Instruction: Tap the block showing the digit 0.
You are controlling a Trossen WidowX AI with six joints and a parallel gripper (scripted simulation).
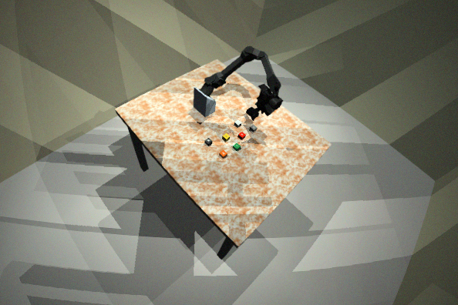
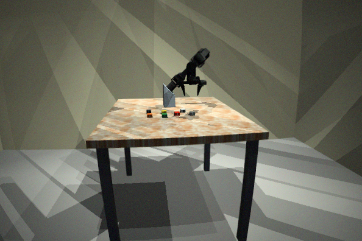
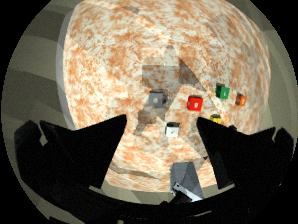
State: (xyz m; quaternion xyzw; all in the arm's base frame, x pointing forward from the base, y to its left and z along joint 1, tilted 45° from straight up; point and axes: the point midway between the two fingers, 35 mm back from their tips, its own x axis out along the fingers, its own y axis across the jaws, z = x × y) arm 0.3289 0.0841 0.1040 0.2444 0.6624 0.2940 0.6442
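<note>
The red block lies 1 cm behind my gripper tip, 9 cm to the right of it and 12 cm below it. Round my gripper tip: green block (3 cm ahead, 17 cm to the right, 12 cm below); white block (9 cm behind, 5 cm to the right, 12 cm below); yellow block (6 cm behind, 18 cm to the right, 12 cm below).
</note>
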